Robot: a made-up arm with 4 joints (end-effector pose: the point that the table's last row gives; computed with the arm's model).
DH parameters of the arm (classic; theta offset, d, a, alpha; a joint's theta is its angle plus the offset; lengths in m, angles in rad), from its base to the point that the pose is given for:
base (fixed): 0 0 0 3.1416
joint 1: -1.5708 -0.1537 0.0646 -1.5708
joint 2: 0 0.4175 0.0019 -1.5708
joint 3: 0 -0.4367 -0.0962 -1.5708
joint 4: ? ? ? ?
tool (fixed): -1.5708 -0.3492 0 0
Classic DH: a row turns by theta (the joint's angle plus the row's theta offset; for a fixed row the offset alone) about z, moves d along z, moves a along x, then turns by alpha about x.
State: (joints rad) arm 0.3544 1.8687 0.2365 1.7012
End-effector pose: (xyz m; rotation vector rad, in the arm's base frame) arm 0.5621 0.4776 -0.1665 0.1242 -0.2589 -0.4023
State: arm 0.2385 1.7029 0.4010 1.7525
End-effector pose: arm 0.5616 0.4445 -0.2632 -0.0960 -0.3889 -0.2980
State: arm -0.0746 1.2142 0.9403 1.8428
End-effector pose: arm 0.6587 0.3585 -0.3622 -0.5453 -0.9756 0.1070
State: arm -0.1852 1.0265 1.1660 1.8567
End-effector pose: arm 0.7088 0.3768 -0.3363 -0.6213 -1.2541 0.3082
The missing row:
joint 4: 0 0.1664 0.0682 1.5708
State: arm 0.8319 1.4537 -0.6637 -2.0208
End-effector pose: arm 0.5047 -0.0848 0.3788 -2.1995 1.2401 0.6006
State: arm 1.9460 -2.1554 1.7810 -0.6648
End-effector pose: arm -0.4620 -0.1223 0.6874 1.0147 2.0195 -0.8034
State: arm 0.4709 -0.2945 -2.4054 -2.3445
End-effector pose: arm 0.5710 -0.2273 0.0058 0.2568 -2.7657 -0.7832
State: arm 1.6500 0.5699 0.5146 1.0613
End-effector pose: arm 0.0512 -0.4592 -0.6234 -0.6427 0.1023 -1.2403
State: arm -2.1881 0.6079 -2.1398 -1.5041
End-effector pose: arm -0.6565 0.4212 -0.1659 1.1312 0.4208 -0.3262
